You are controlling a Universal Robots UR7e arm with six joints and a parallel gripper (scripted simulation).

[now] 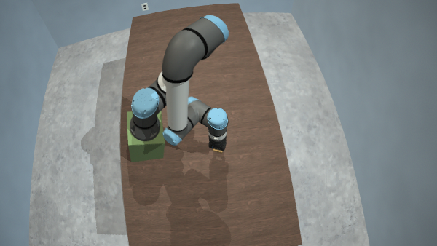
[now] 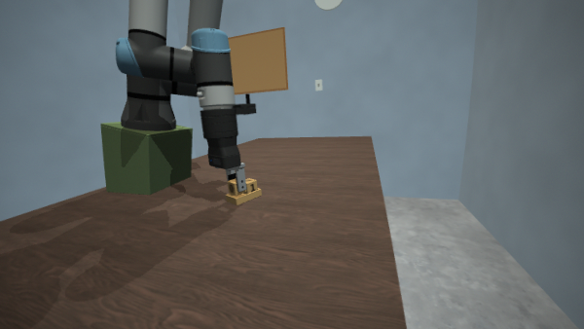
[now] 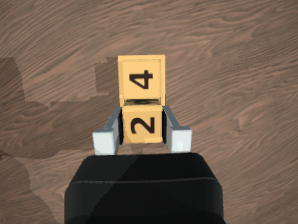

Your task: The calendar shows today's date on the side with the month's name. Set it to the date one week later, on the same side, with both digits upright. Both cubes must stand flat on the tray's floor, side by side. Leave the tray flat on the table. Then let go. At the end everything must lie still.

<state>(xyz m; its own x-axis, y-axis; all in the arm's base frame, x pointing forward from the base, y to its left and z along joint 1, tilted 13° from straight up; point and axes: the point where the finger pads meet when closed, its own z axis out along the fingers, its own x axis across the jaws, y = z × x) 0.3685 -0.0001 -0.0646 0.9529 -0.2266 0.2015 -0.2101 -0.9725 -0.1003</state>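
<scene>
Right now the wooden calendar tray is 2 cm to the left of my hand and 4 cm below it. From my hand the other things lie so: wooden cube (1 cm ahead, 3 cm to the left, 2 cm below).
</scene>
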